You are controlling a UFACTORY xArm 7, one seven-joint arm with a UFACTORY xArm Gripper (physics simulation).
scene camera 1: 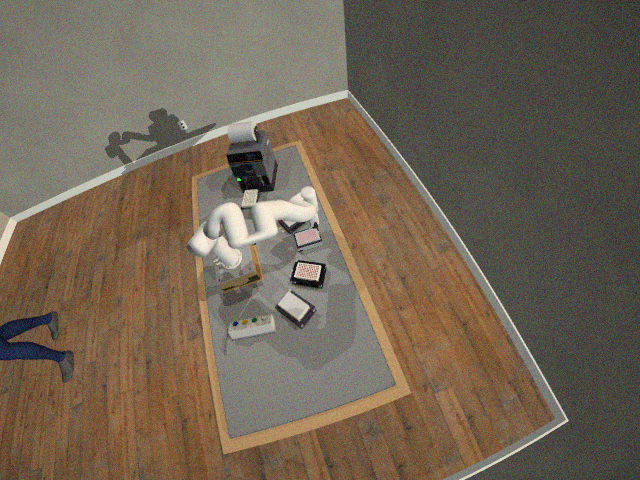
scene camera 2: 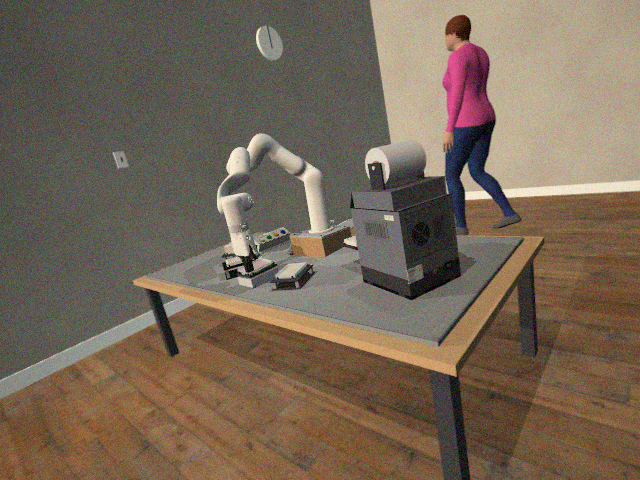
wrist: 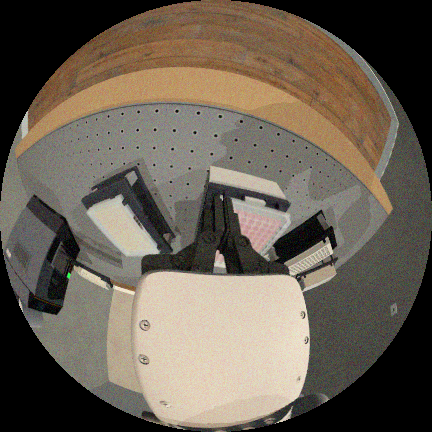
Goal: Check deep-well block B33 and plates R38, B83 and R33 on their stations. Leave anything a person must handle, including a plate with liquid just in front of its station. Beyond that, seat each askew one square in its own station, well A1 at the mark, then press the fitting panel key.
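My gripper (scene camera 1: 315, 225) (scene camera 2: 249, 267) (wrist: 218, 208) is shut and empty, fingertips low at the edge of a pink-welled plate (scene camera 1: 307, 237) (wrist: 262, 223). This plate lies on a station with a pale base (scene camera 2: 250, 281) (wrist: 245, 180); whether the fingers touch it is unclear. A pale plate (scene camera 2: 292, 269) (wrist: 120, 227) lies on a dark station to one side, mostly hidden by the arm in scene camera 1. A red-welled plate (scene camera 1: 309, 271) lies on a black station. A white-topped plate or block (scene camera 1: 295, 305) lies on the end station. Labels and A1 marks are unreadable.
The key panel (scene camera 1: 251, 327) (scene camera 2: 273, 236) has blue, yellow, green and pale keys. A dark machine (scene camera 1: 252, 164) (scene camera 2: 405, 237) (wrist: 42, 255) with a white roll and green light stands at the other table end, a pale plate (scene camera 1: 250, 197) before it. A person (scene camera 2: 467, 103) stands beyond the table.
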